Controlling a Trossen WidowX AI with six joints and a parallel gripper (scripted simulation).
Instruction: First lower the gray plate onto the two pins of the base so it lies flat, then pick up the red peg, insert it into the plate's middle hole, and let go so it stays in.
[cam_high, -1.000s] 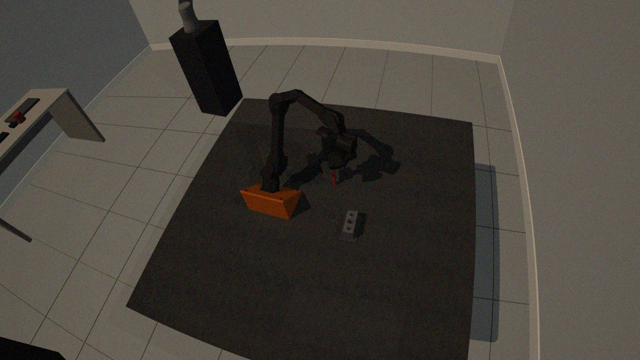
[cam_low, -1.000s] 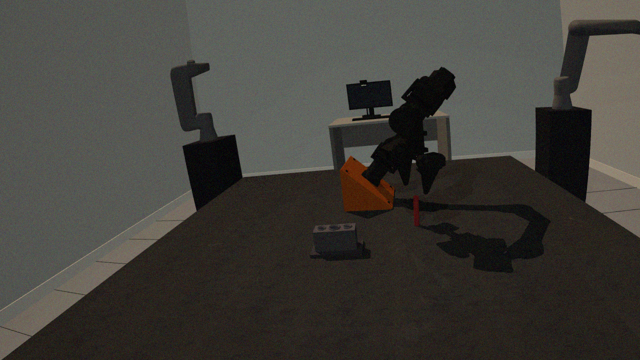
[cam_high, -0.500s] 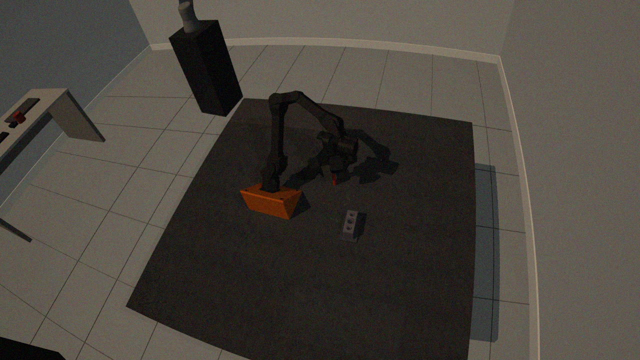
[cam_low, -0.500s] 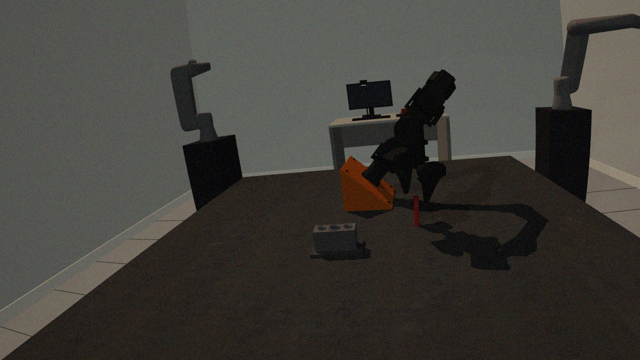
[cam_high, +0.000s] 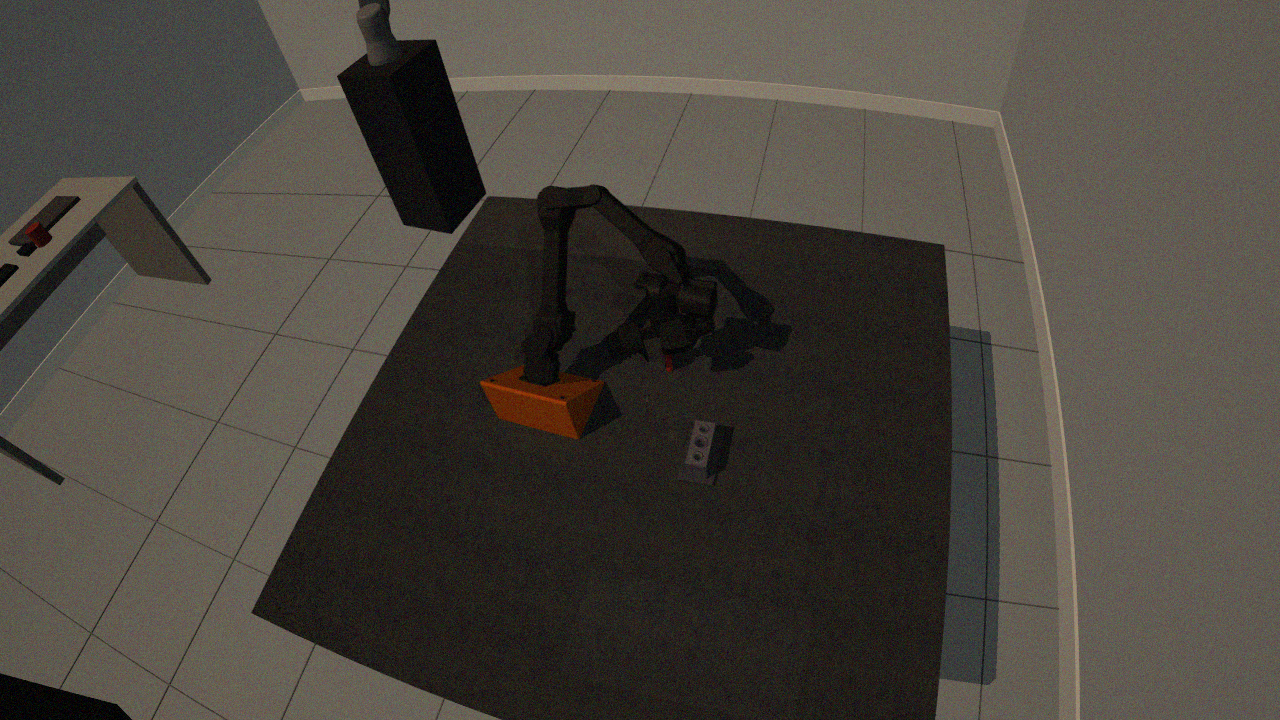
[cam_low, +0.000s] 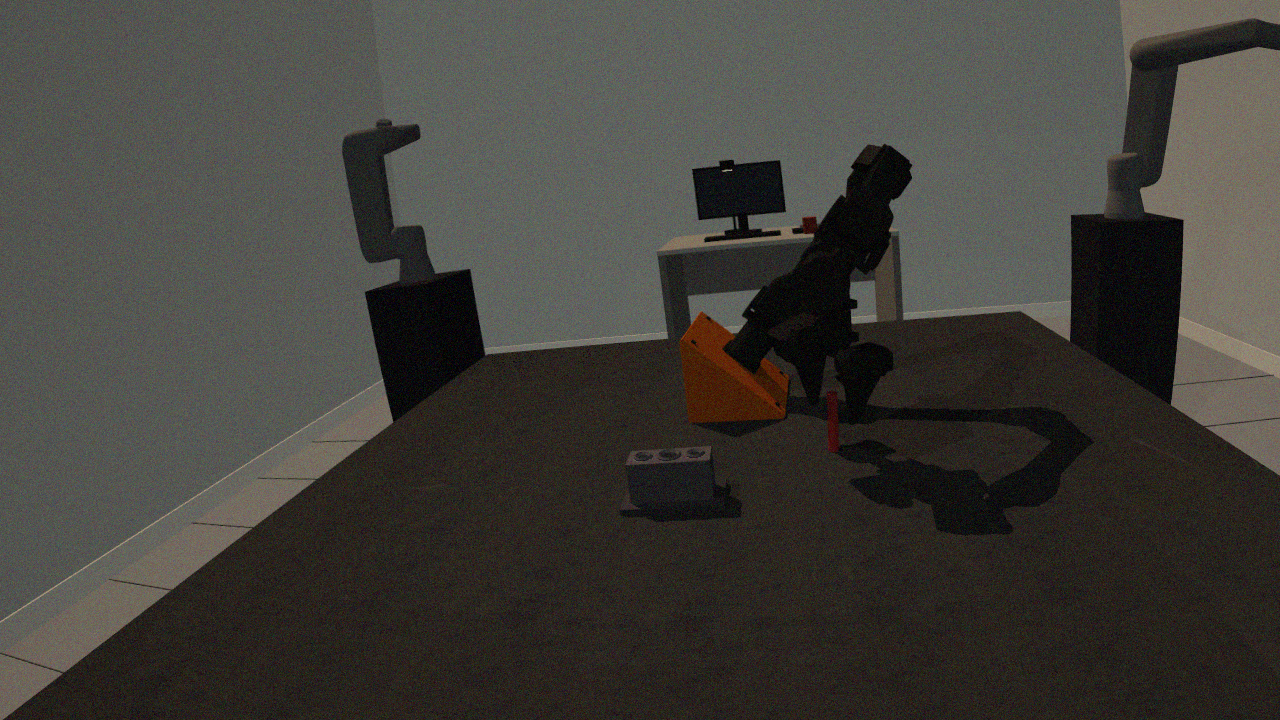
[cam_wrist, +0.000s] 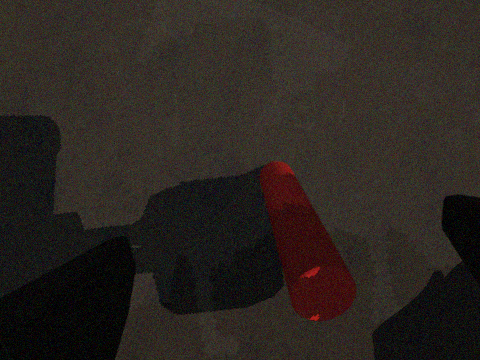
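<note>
Right now my gripper tip is 1 cm above the red peg. Round my gripper tip: base 13 cm ahead, 18 cm to the right, 4 cm below; gray plate 14 cm ahead, 18 cm to the right, 1 cm below.
</note>
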